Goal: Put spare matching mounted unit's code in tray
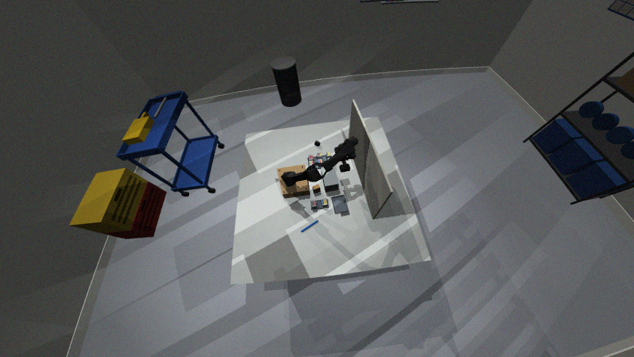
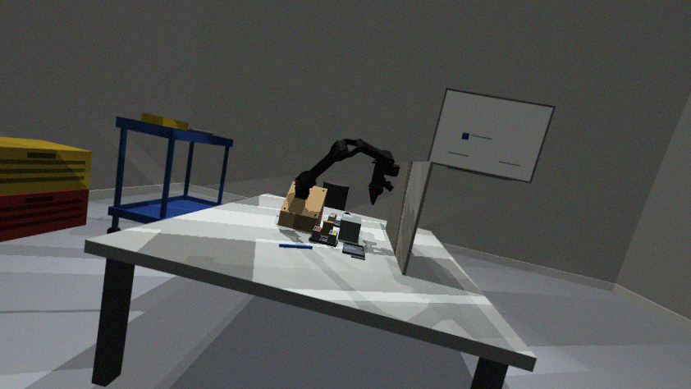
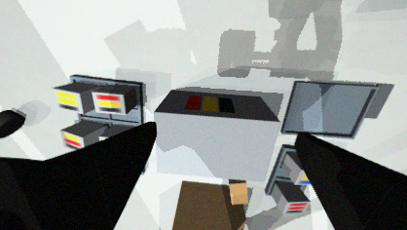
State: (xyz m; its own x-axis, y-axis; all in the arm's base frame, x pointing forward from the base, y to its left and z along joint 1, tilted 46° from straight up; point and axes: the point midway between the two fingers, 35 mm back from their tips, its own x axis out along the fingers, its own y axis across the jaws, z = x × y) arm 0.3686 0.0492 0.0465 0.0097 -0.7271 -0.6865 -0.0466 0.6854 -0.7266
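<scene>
Right now my gripper tip is 16 cm to the right of the grey spare block, 16 cm above it and 6 cm past it. The rest, counted from my gripper tip: flat grey tray (20 cm to the right, 20 cm below, 4 cm behind); then tall upright panel (15 cm ahead, 2 cm above, 1 cm to the left); then grey mounted unit (15 cm below, 9 cm behind, 1 cm to the left).
</scene>
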